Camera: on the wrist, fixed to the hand. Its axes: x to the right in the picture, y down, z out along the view.
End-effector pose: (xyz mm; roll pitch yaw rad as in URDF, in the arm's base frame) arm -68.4 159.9 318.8 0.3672 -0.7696 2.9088
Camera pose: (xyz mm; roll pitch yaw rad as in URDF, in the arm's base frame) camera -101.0 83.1 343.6 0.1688 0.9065 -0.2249
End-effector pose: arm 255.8 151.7 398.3 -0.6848 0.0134 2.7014
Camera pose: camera 211.5 119.7 330.5 1.2171 0.0502 -0.3188
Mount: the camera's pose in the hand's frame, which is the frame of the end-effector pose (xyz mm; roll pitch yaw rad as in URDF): 27.3 79.7 -22.0 0.5335 0.1260 -3.0876
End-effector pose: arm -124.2 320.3 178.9 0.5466 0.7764 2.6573
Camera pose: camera -192.5 266.4 175.9 -0.0006 -0.6406 -0.5087
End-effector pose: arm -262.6 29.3 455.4 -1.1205 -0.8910 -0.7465
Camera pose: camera -193.5 -14.4 425.5 1.8196 0.8859 2.6125
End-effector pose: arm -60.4 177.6 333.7 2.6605 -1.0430 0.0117
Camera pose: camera -94.7 116.7 385.7 -2.2834 0.9479 2.9713
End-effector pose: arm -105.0 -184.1 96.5 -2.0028 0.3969 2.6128
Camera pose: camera -78.7 -137.7 27.7 2.4877 -0.4964 -0.4243
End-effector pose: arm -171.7 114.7 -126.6 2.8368 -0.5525 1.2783
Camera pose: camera -105.3 94.4 -74.0 -2.3540 0.4462 -1.9619
